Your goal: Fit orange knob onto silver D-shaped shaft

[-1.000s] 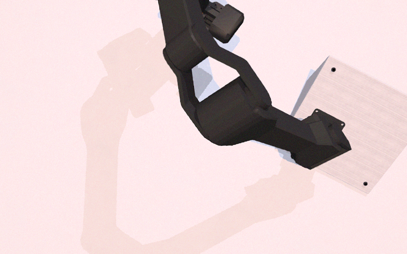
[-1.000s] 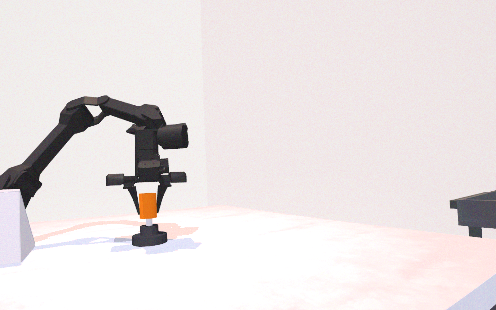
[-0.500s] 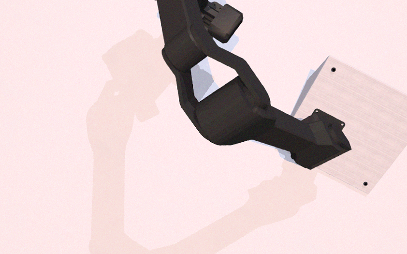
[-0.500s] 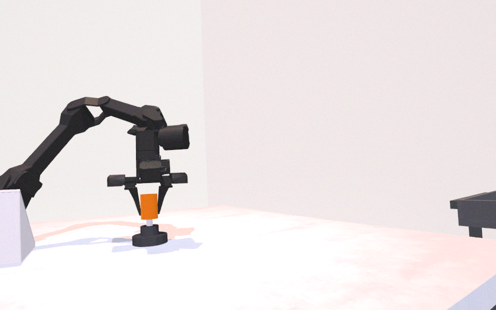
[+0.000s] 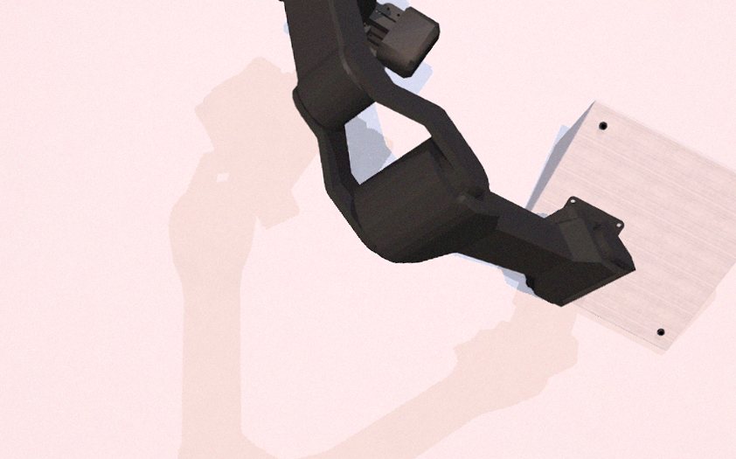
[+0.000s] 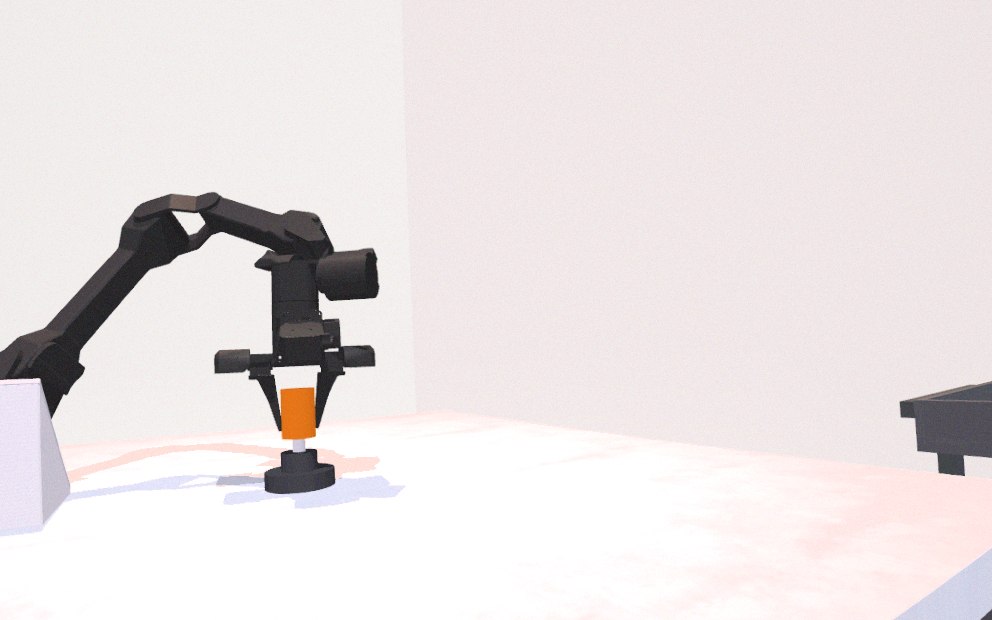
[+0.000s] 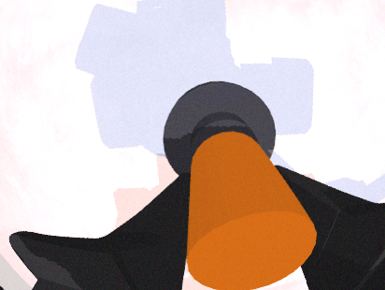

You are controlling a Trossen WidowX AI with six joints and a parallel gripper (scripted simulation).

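Right now my gripper tip is 4 cm above the dark round pedestal. The rest, counted from my gripper tip: orange knob: 3 cm above.
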